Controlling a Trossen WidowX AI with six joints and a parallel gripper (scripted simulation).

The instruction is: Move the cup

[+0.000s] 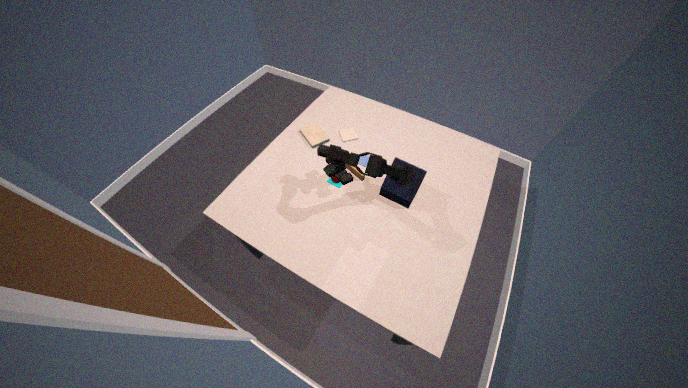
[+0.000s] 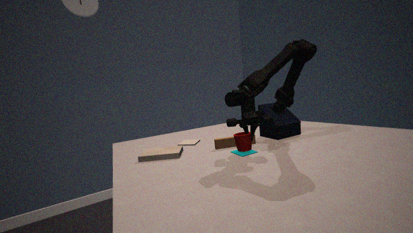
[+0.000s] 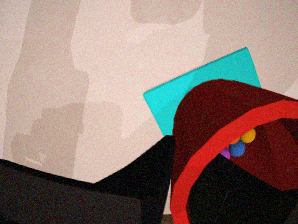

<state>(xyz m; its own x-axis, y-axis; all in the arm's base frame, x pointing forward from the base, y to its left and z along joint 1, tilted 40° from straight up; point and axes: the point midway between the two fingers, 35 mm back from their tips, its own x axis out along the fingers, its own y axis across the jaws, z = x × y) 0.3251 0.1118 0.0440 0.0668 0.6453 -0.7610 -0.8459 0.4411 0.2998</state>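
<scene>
My gripper tip is 3 cm short of the red cup and 2 cm to the left of it. Also, from my gripper tip: brown block 12 cm to the right, 4 cm below, 1 cm behind.
</scene>
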